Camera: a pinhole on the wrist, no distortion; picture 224 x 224 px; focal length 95.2 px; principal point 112.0 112.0 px. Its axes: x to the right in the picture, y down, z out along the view. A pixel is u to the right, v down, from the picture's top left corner.
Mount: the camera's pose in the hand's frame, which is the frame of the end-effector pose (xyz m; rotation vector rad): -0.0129 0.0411 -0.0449 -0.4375 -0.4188 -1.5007
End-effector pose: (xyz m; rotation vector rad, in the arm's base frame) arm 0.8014 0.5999 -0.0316 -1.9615 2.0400 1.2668
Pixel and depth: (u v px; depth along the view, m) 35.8 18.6 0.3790
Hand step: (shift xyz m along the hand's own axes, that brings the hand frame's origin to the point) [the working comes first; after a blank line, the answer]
In the camera's frame: -0.3034 -0.3718 0.3790

-0.3918 0.4891 0.1274
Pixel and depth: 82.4 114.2 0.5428
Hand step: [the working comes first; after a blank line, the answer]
In the camera's frame: -0.1688 0.0125 0.5428

-0.0030 0.4684 0.3301
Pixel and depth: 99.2 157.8 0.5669
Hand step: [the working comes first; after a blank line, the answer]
In the camera's frame: -0.0762 0.2727 0.5669

0.2598 0.4079 0.3940
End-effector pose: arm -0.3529 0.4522 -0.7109 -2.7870 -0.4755 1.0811
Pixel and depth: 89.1 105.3 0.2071
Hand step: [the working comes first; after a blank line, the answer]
In the camera's frame: -0.0498 -0.0146 0.2071

-0.0281 0.1912 0.1061
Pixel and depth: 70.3 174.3 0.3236
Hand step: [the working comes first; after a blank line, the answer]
In the camera's frame: -0.1417 0.2118 0.3236

0.1960 0.3355 0.1534
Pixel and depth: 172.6 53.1 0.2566
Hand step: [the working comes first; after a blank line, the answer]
In the camera's frame: 0.1633 -0.1588 0.2566

-0.1658 0.0320 0.2621
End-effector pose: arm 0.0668 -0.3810 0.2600 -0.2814 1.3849 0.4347
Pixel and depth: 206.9 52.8 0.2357
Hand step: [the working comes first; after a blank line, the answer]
In the camera's frame: 0.2350 -0.1466 0.2357

-0.1516 -0.0397 0.2814
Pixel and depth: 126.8 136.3 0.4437
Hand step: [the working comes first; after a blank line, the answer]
In the camera's frame: 0.0690 0.1133 0.4437

0.1041 0.2162 0.3675
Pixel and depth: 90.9 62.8 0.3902
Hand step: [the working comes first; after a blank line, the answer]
In the camera's frame: -0.0865 -0.2017 0.3902

-0.2154 0.3138 0.2468
